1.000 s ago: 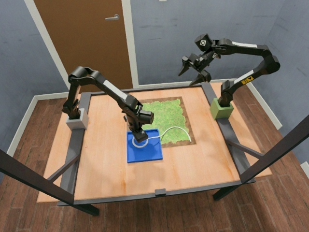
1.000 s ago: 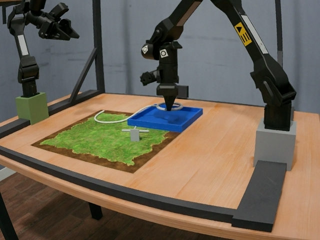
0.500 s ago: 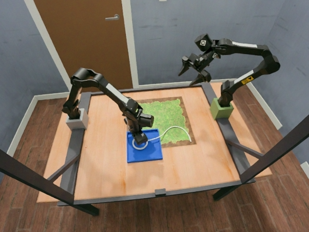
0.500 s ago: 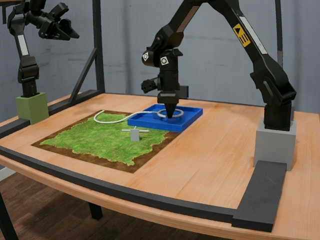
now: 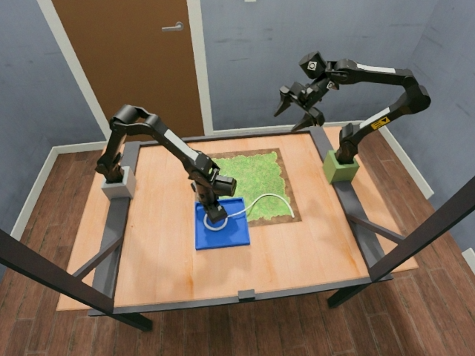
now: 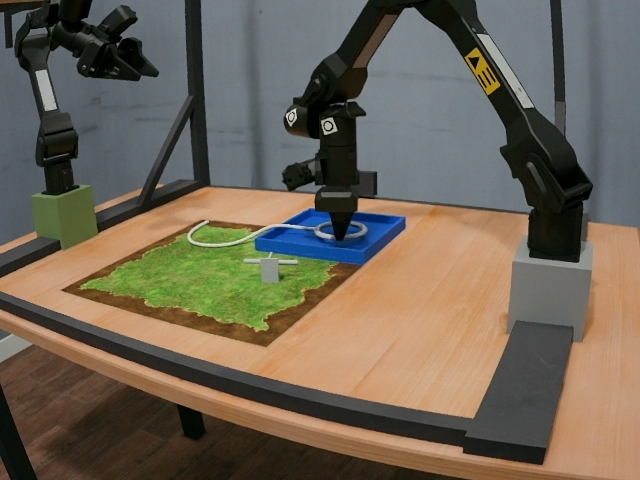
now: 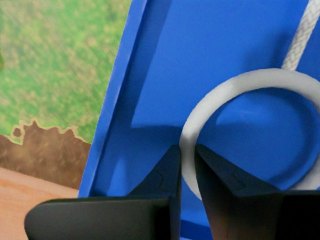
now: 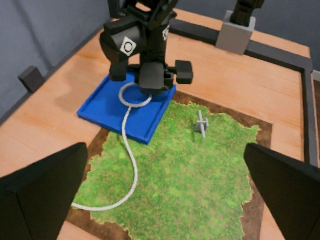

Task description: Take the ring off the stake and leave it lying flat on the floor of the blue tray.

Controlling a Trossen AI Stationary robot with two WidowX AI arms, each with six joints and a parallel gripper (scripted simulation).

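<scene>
Now: the ring 40 mm behind my left hand, 30 mm below it and 20 mm to the right of it. From my left hand the other things lie so: blue tray 40 mm to the right, 40 mm below, 40 mm behind; then green grass mat 140 mm to the right, 130 mm ahead, 60 mm below; then grey stake 150 mm ahead, 40 mm below, 30 mm to the right.
</scene>
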